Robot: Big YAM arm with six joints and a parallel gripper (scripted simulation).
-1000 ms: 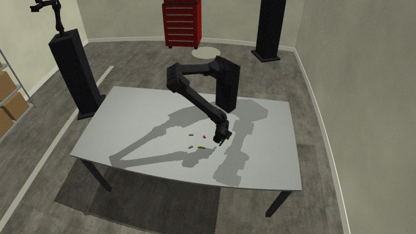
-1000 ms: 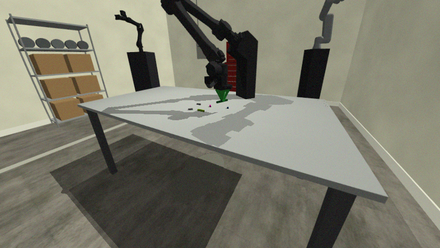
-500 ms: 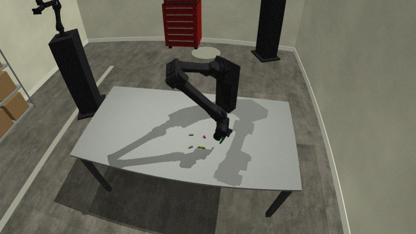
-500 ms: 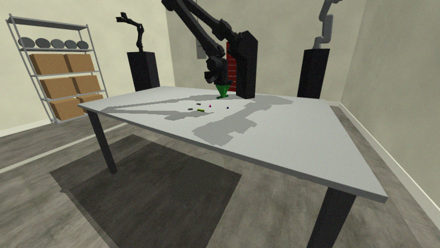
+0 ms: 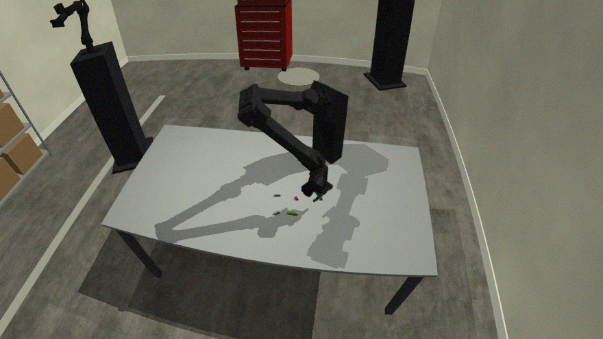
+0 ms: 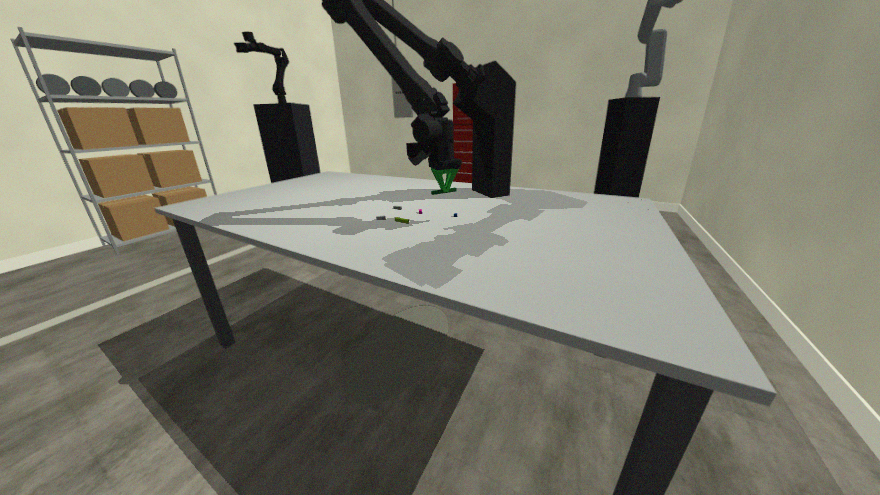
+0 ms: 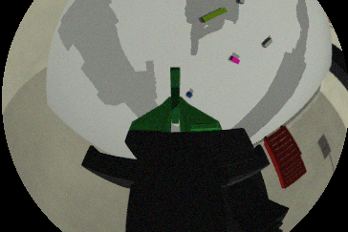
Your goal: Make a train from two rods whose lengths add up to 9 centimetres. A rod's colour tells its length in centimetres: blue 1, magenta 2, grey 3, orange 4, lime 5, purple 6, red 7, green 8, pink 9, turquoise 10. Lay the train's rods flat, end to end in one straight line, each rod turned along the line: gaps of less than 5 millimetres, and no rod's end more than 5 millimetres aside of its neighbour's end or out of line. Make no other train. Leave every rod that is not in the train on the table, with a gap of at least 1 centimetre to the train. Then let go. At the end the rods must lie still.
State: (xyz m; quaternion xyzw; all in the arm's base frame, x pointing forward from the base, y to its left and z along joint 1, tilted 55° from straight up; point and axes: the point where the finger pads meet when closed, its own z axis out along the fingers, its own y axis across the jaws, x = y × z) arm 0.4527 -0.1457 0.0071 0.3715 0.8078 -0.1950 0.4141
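Right now the blue rod is 100 mm below my hand, 50 mm behind it and 30 mm to the left of it. Round my hand: magenta rod 100 mm below, 100 mm behind, 90 mm to the right; green rod 10 mm below; lime rod 140 mm to the right, 100 mm below, 10 mm behind.
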